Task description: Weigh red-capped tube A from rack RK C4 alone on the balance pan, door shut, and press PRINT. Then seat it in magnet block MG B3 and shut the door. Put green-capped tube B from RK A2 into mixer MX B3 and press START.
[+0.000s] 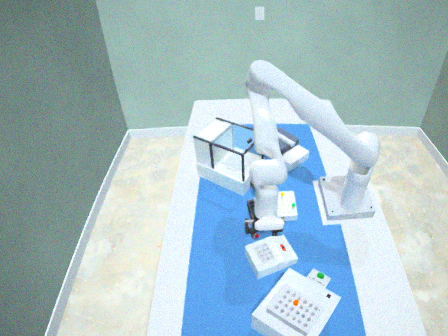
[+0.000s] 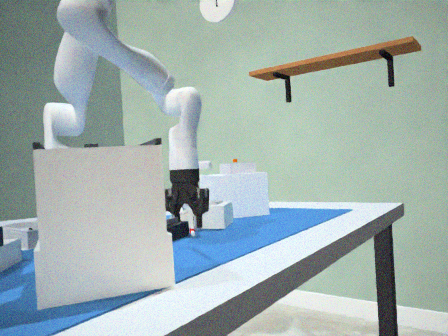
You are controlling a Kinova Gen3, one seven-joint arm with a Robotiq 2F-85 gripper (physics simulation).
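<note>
My gripper (image 1: 265, 231) (image 2: 188, 220) points down, partly open and empty, low over the blue mat beside a black block (image 2: 178, 230). A small tube with a red cap (image 1: 256, 236) (image 2: 192, 231) lies low beside that block, close to the fingertips; its body is mostly hidden. The balance (image 1: 222, 175) (image 2: 102, 225) has a dark-framed glass enclosure; its pan is unclear. A white holder (image 1: 287, 212) has a yellow and a green spot; I cannot tell whether they are caps. The mixer (image 1: 272, 312) (image 2: 245, 195) carries an orange spot in its grid; a green button (image 1: 320, 275) sits on a panel beside it.
A white device (image 1: 270, 270) (image 2: 218, 216) with a small grid and a red display stands between gripper and mixer. A grey open box (image 1: 295, 137) stands behind the arm, beside the balance. The arm's base plate (image 1: 345, 210) is at the right. A wooden shelf (image 2: 335, 59) is on the wall.
</note>
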